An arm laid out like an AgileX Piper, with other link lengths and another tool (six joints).
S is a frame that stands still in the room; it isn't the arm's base.
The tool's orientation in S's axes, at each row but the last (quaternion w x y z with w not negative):
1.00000, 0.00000, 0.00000, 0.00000
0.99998, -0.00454, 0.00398, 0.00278
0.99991, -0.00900, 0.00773, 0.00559
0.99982, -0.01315, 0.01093, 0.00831
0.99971, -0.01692, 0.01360, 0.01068
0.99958, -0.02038, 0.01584, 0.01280
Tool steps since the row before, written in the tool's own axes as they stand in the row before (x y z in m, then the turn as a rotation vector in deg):
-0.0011, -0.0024, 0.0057, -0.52, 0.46, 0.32
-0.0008, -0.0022, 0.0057, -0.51, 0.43, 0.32
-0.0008, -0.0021, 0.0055, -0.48, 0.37, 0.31
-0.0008, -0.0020, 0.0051, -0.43, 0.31, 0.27
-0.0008, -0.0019, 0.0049, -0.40, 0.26, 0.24
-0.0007, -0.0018, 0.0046, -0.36, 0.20, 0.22
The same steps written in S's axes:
-0.0011, -0.0024, 0.0057, -0.52, 0.46, 0.32
-0.0007, -0.0022, 0.0057, -0.51, 0.43, 0.32
-0.0007, -0.0020, 0.0055, -0.48, 0.37, 0.31
-0.0007, -0.0019, 0.0052, -0.43, 0.31, 0.27
-0.0006, -0.0017, 0.0050, -0.40, 0.26, 0.24
-0.0005, -0.0016, 0.0047, -0.36, 0.20, 0.22

